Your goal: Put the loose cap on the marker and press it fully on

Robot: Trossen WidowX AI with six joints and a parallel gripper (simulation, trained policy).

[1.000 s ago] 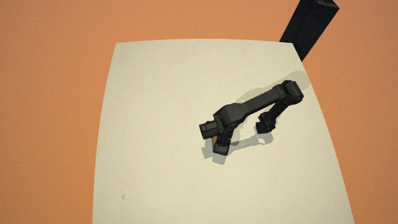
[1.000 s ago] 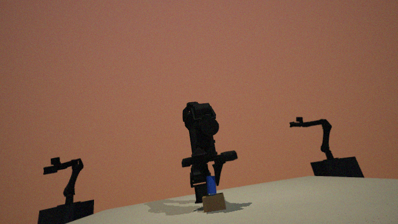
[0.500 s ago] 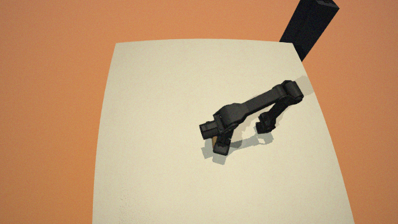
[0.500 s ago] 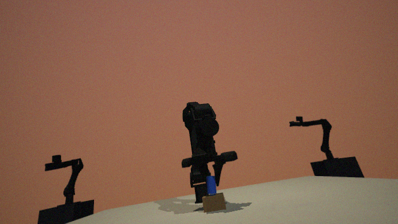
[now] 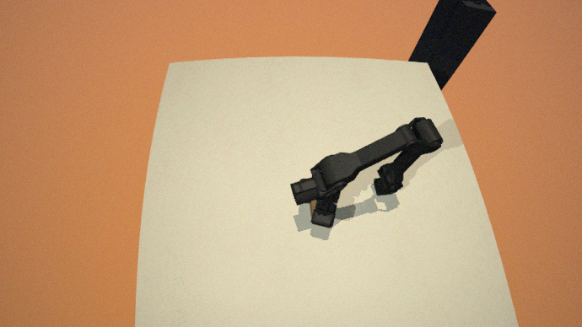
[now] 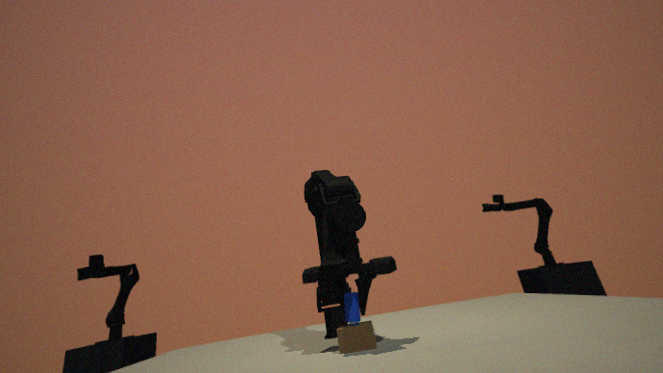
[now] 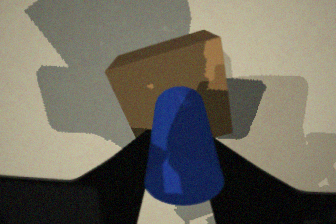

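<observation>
The blue cap is 20 mm above my gripper tip and 10 mm ahead of it. From my gripper tip the other things lie so: blue marker: 20 mm above, 10 mm ahead; then tan holder block: 30 mm below, 10 mm ahead.
</observation>
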